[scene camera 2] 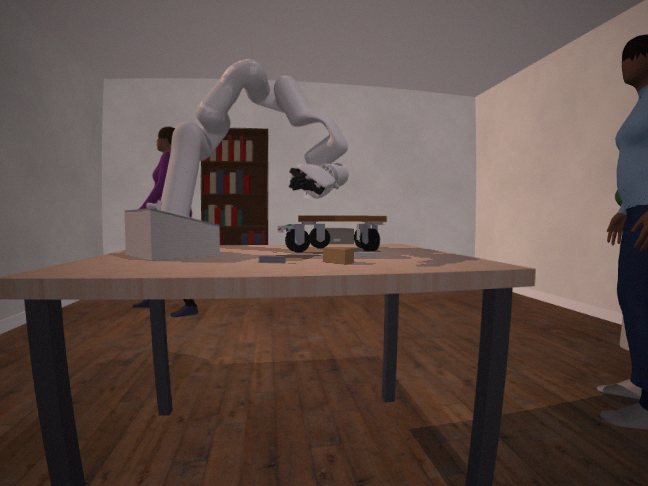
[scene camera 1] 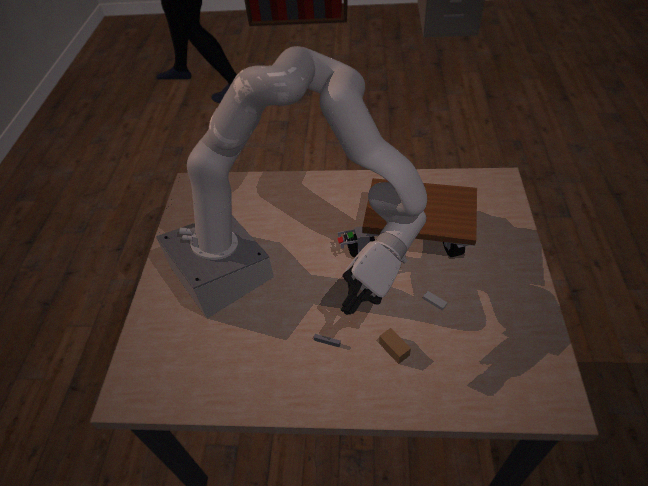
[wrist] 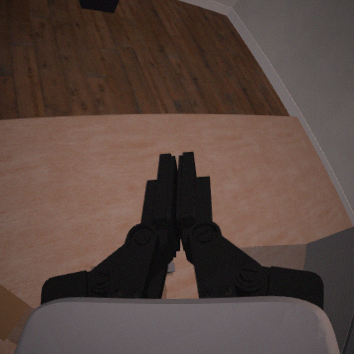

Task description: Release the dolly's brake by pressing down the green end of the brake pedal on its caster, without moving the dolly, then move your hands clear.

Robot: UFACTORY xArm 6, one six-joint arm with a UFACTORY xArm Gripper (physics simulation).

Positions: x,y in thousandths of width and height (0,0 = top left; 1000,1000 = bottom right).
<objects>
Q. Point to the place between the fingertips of my gripper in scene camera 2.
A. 453,378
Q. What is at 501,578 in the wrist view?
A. My gripper.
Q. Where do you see a dolly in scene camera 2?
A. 459,493
</objects>
